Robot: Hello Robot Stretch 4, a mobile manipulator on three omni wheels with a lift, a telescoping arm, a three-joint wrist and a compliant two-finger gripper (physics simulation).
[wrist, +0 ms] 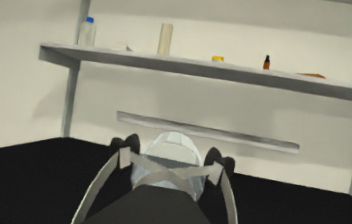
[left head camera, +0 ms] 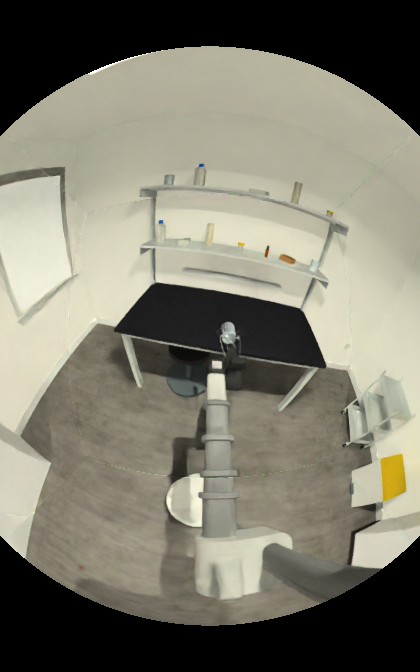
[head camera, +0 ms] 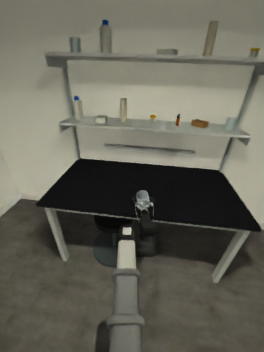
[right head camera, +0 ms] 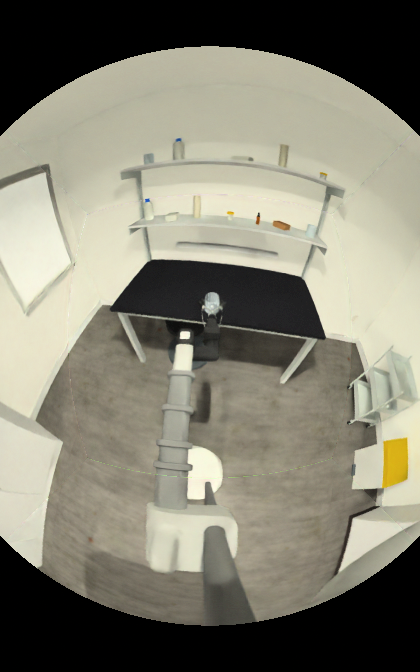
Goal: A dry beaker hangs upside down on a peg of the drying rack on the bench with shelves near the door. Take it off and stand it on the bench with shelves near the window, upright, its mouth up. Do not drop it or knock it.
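Places are measured from the robot's base along level axes (x ahead, y left, z up), in millimetres.
Pixels of known places: gripper, fingertip midpoint: (wrist: 172,152) (head camera: 142,197).
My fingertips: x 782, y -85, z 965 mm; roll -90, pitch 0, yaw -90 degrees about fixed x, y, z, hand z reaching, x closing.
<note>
Behind a point stands the place of what it marks.
The clear beaker (head camera: 142,196) {x 765, y -80, z 986 mm} (left head camera: 228,329) (right head camera: 212,300) (wrist: 172,149) {x 734, y -85, z 979 mm} is between the two finger pads of my gripper (head camera: 143,201) {x 782, y -85, z 965 mm} (left head camera: 229,334) (right head camera: 212,306) (wrist: 172,152) {x 782, y -85, z 965 mm}, which is shut on it. Both are over the front middle part of the black top of the bench with shelves (head camera: 95,185) {x 1210, y 269, z 734 mm} (left head camera: 175,310) (right head camera: 160,285) (wrist: 30,175) {x 1141, y 333, z 734 mm}. The beaker looks roughly upright, but which end is its mouth is too small to tell. Its lower part is hidden behind the fingers and wrist in the wrist view, and whether it touches the bench top cannot be told.
A lower shelf (head camera: 140,125) {x 1412, y -96, z 1191 mm} (wrist: 150,61) {x 1418, y 73, z 1172 mm} and an upper shelf (head camera: 140,57) {x 1335, y -65, z 1630 mm} hold bottles, cylinders and small items behind the bench top. A stool (head camera: 104,248) {x 1117, y 224, z 2 mm} (left head camera: 182,382) stands partly under the bench. A window (left head camera: 35,245) is at left, a yellow-topped bin (left head camera: 393,477) at right.
</note>
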